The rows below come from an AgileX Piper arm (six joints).
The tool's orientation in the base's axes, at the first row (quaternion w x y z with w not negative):
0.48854 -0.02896 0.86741 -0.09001
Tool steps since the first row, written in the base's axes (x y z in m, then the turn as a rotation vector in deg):
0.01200 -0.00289 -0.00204 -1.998 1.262 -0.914
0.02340 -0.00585 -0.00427 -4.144 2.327 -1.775
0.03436 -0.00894 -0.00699 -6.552 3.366 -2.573
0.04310 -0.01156 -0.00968 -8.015 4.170 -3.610
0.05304 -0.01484 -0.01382 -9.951 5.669 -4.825
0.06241 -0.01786 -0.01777 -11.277 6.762 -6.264
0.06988 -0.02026 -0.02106 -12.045 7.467 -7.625
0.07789 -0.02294 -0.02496 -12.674 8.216 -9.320
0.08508 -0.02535 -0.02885 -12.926 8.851 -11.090
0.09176 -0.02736 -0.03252 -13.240 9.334 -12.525
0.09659 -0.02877 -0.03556 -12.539 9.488 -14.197
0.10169 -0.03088 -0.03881 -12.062 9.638 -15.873
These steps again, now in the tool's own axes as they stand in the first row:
-0.00413 -0.00201 0.01164 1.636 1.333 -1.402
-0.00779 -0.00408 0.02286 3.332 2.457 -2.932
-0.01078 -0.00620 0.03398 5.116 3.533 -4.714
-0.01270 -0.00794 0.04313 6.640 4.459 -5.539
-0.01394 -0.01003 0.05413 8.465 6.082 -6.767
-0.01508 -0.01191 0.06450 10.217 7.371 -7.308
-0.01587 -0.01338 0.07285 11.666 8.286 -7.364
-0.01639 -0.01499 0.08199 13.318 9.310 -7.138
-0.01652 -0.01637 0.09040 14.852 10.251 -6.537
-0.01663 -0.01741 0.09821 16.158 10.978 -6.140
-0.01639 -0.01805 0.10405 17.180 11.464 -4.715
-0.01602 -0.01934 0.11032 18.322 11.939 -3.479

